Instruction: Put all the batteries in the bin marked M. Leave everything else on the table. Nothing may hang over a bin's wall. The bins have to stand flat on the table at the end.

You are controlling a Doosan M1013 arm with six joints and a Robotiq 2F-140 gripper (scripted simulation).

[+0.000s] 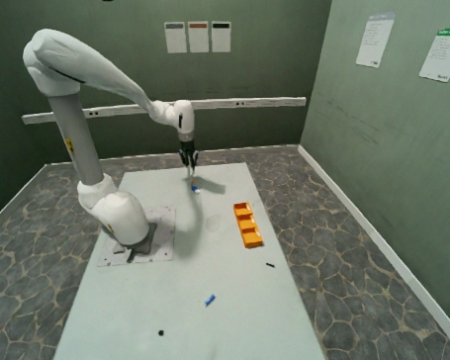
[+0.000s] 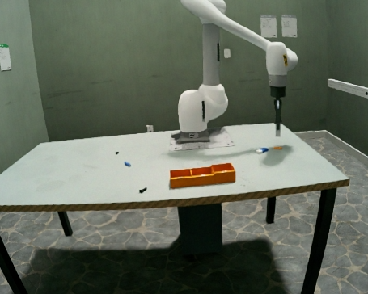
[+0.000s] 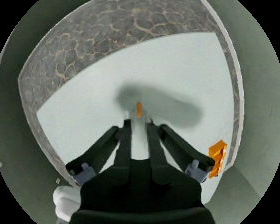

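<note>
Now: the orange bin 370 mm to the right of my hand, 320 mm ahead of it and 80 mm below it. From my hand the other things lie so: black dot-like piece (840 mm to the right, 100 mm below, 40 mm behind); then white object (100 mm below, 90 mm to the right, 30 mm ahead).
</note>
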